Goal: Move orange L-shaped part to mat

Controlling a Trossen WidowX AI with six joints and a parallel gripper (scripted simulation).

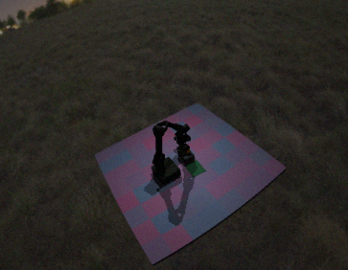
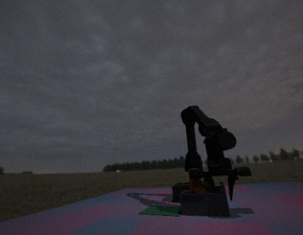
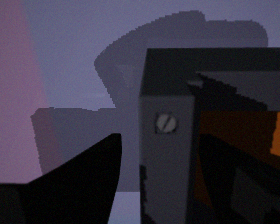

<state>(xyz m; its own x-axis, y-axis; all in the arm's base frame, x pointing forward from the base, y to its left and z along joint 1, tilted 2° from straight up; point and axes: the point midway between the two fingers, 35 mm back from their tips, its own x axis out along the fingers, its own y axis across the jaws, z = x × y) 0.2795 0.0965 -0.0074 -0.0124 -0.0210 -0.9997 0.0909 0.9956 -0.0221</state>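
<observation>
Right now the orange L-shaped part is 10 mm behind my gripper tip, 50 mm to the right of it and 10 mm above it. The rest, counted from my gripper tip: green mat 30 mm behind, 220 mm to the right, 50 mm below.
</observation>
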